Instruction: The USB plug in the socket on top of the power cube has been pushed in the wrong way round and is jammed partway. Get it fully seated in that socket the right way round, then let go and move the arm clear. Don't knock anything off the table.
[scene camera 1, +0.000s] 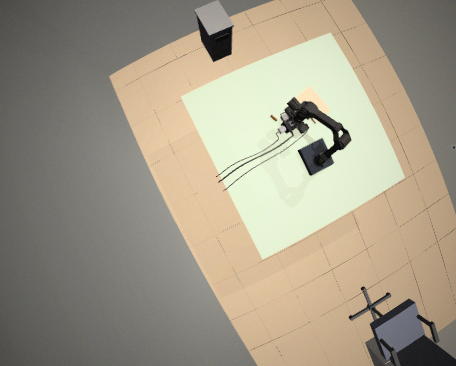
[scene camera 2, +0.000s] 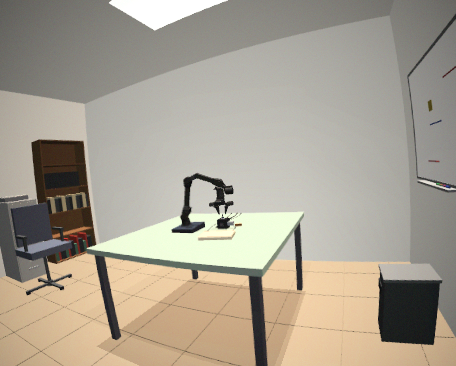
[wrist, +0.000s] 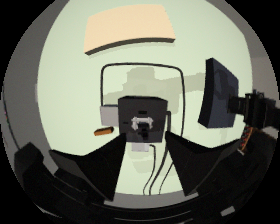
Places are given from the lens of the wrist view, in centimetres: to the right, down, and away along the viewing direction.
my gripper (wrist: 145, 135): 1, 3, 10
dark power cube (wrist: 130, 106): -1, -1, 12
